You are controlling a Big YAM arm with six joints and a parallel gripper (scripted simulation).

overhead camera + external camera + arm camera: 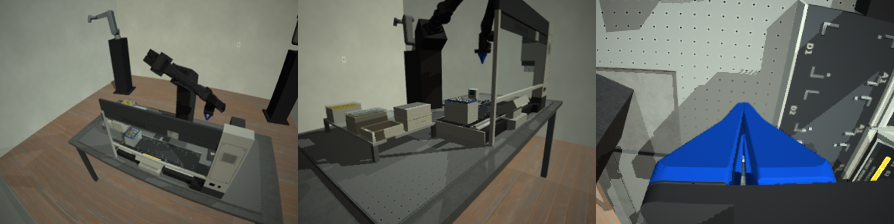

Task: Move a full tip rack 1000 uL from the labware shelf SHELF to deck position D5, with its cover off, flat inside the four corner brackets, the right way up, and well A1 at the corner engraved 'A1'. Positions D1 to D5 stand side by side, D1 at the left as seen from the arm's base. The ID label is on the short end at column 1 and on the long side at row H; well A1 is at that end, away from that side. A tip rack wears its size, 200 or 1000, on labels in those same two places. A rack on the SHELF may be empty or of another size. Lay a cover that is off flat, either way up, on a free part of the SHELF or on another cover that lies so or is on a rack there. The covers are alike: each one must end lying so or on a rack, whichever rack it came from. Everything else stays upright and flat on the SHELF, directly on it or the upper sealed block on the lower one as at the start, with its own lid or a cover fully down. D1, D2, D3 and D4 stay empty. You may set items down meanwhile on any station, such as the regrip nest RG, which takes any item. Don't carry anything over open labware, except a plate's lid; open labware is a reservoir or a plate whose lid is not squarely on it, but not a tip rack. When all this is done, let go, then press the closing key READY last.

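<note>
The green-faced box lies 230 mm below my hand, 110 mm behind it and 80 mm to the left of it. The rest, counted from my hand: dark gantry beam: 340 mm ahead, 310 mm to the right, 200 mm above; gantry post: 660 mm to the right, 290 mm ahead, 80 mm below; tip rack: 560 mm to the right, 200 mm below, 120 mm ahead.
</note>
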